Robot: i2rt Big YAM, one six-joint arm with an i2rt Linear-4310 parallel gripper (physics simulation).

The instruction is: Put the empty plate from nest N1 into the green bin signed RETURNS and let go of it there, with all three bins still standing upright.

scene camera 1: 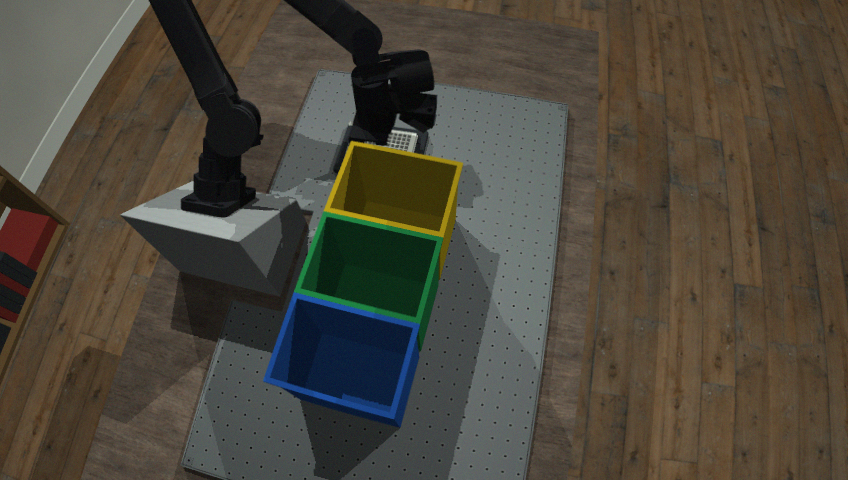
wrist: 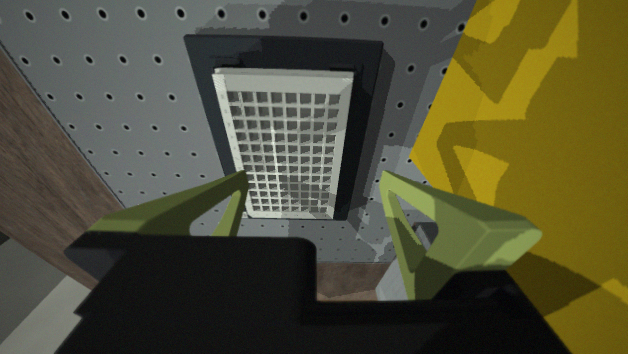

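Seen in the pictures: gripper, between the fingertips: point(wrist: 314, 177); arm's base, origin of its link: point(scene camera 1: 219, 202).
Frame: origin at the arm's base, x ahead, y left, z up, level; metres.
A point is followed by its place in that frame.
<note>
The empty plate point(scene camera 1: 402, 140) @[x 0.253, y 0.246, z -0.104 m] point(wrist: 295, 145) @[x 0.227, y 0.218, z -0.111 m] is off-white with a grid of square wells. It lies in a dark nest point(wrist: 280, 50) @[x 0.289, y 0.226, z -0.115 m] behind the yellow bin; no N1 label is readable. My gripper point(wrist: 314, 177) @[x 0.216, y 0.203, z -0.084 m] is open, its green fingertips apart on either side of the plate's near part in the wrist view, with nothing between them. Their height above the plate is hard to tell. In the scene view the black wrist hides the fingers and part of the plate. The green bin point(scene camera 1: 380, 261) @[x 0.278, y -0.021, z -0.072 m] stands upright between the other bins; its sign does not show.
The yellow bin point(scene camera 1: 398, 181) @[x 0.281, y 0.109, z -0.030 m] point(wrist: 575, 175) @[x 0.263, y 0.113, z -0.028 m] stands upright close beside the nest, right of my fingers in the wrist view. The blue bin point(scene camera 1: 357, 344) @[x 0.264, y -0.153, z -0.124 m] stands upright at the row's near end. The grey arm base point(scene camera 1: 208, 255) @[x 0.016, y -0.094, z -0.002 m] is left of the bins on the perforated board point(scene camera 1: 511, 178) @[x 0.471, y 0.214, z -0.126 m].
</note>
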